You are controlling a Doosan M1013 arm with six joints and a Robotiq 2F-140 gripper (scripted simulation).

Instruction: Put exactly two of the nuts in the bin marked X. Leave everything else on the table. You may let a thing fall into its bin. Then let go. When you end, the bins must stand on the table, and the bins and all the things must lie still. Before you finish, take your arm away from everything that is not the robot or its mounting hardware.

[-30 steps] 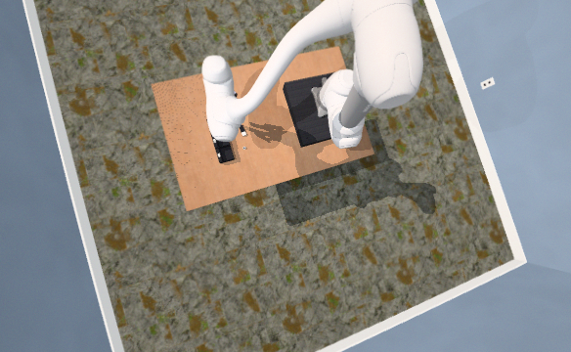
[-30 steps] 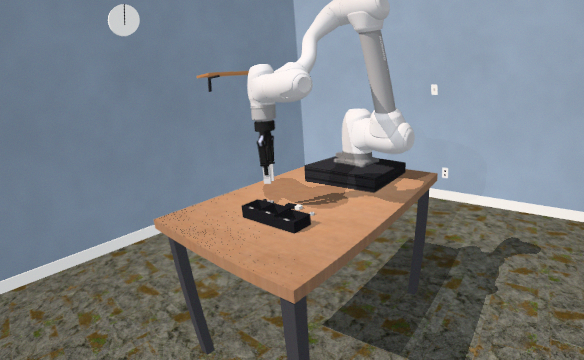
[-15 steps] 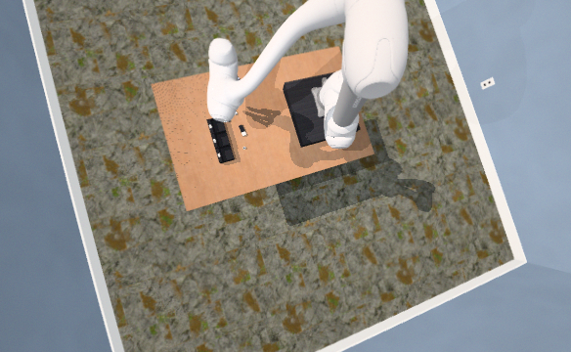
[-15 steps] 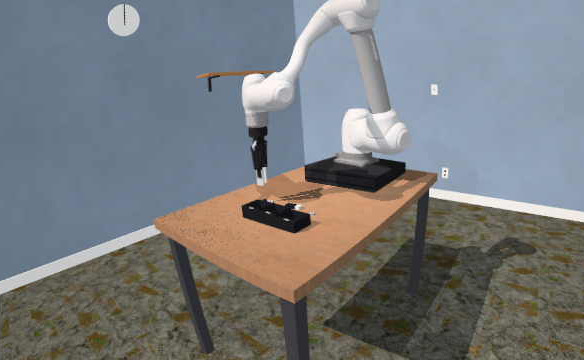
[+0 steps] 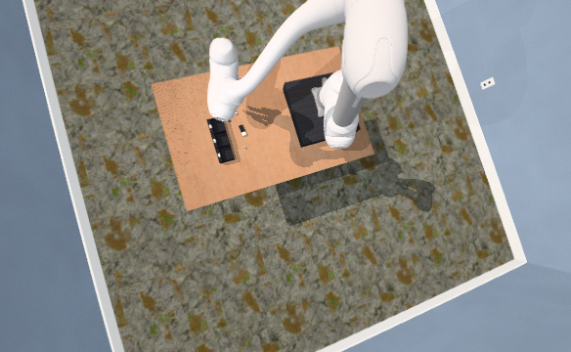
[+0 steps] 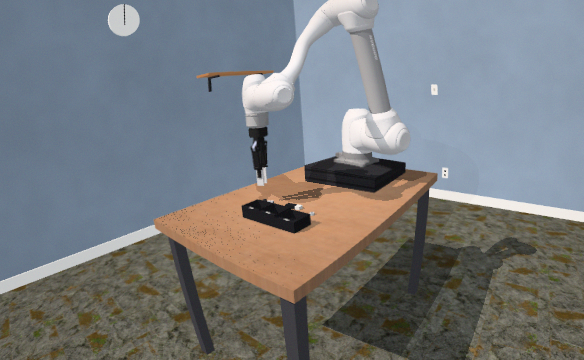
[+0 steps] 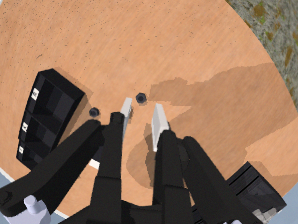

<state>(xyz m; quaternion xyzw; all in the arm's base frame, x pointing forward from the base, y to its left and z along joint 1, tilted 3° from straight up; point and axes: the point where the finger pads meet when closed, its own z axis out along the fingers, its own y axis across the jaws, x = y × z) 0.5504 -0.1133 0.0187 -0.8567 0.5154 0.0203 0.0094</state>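
The white piece lies 10 cm below my hand and 5 cm to the left of it. Round my hand: pale nut 26 cm to the left, 10 cm below, 1 cm ahead; then black bin row 19 cm to the left, 12 cm ahead, 8 cm below.
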